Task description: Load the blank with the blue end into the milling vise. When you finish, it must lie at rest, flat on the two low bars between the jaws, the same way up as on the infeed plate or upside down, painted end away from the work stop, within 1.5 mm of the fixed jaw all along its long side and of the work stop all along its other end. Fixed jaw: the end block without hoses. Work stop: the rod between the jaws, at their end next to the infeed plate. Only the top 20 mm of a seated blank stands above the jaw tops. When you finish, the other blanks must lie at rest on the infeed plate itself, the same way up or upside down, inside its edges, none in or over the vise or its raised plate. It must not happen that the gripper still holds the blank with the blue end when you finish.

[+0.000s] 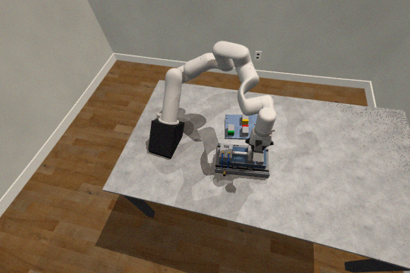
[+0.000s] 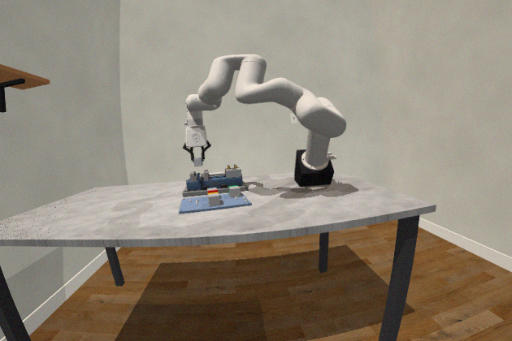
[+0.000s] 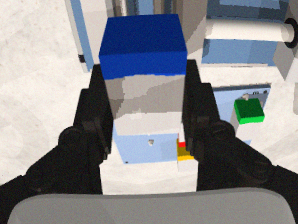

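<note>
The fixed jaw lies 30 mm ahead of my hand, 10 mm to the left of it and 90 mm below it. From my hand the other things lie so: milling vise: 70 mm behind, 10 mm to the right, 130 mm below; blue-ended blank: 20 mm below; work stop rod: 10 mm behind, 50 mm to the left, 80 mm below.
</note>
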